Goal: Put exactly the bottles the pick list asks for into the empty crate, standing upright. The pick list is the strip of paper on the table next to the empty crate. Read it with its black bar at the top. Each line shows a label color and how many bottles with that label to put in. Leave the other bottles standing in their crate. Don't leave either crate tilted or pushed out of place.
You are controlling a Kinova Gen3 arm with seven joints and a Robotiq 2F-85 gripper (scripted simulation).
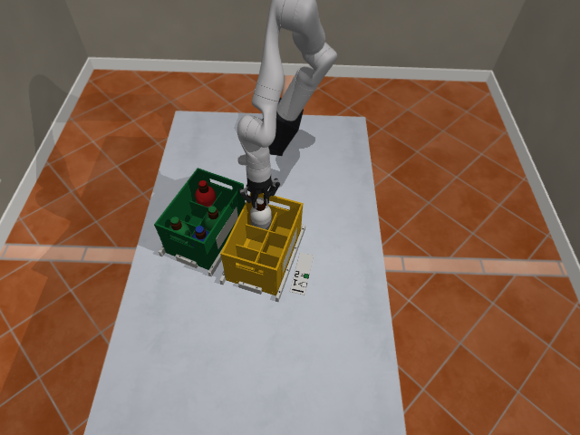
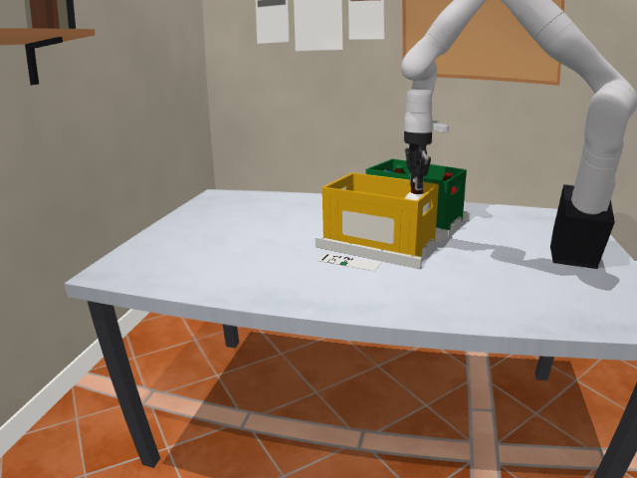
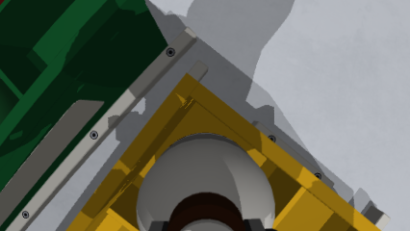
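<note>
The white-label bottle lies 7 cm below my hand. Round my hand: green crate (20 cm to the right, 10 cm below, 2 cm ahead); then blue-label bottle (18 cm to the right, 12 cm ahead, 10 cm below); then yellow crate (10 cm below, 9 cm ahead, 2 cm to the left).
</note>
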